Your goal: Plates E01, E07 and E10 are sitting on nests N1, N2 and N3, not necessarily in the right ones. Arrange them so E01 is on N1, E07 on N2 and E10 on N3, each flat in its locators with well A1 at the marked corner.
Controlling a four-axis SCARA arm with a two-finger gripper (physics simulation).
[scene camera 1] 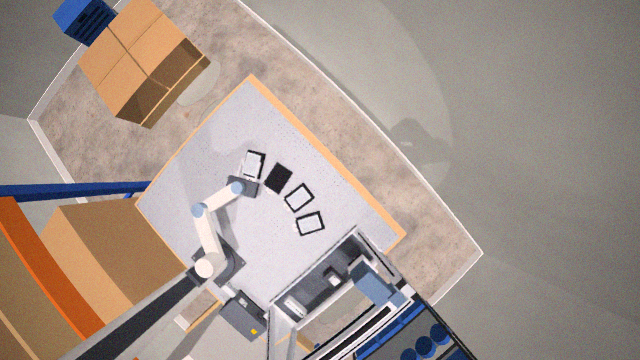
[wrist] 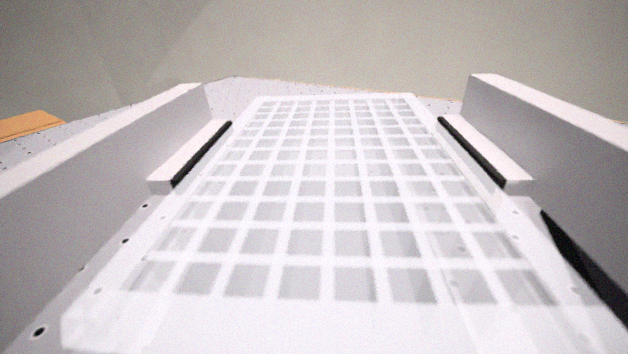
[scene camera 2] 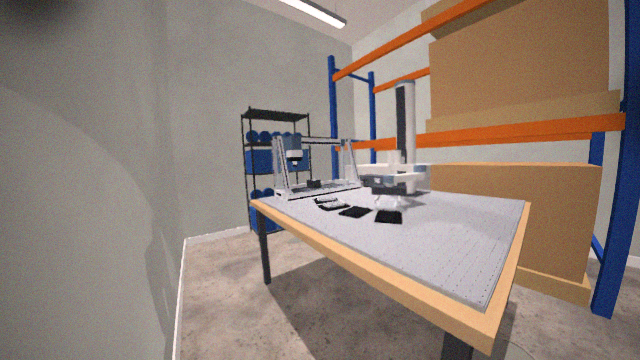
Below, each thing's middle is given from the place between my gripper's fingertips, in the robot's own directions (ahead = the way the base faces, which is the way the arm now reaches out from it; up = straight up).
My gripper is now 20 mm past the plate E01 [wrist: 354, 216], 10 mm to the left of it and 10 mm above it. The rest, counted from my hand: dark grey box [scene camera 1: 243, 319] (800 mm behind, 670 mm to the right, 30 mm below).
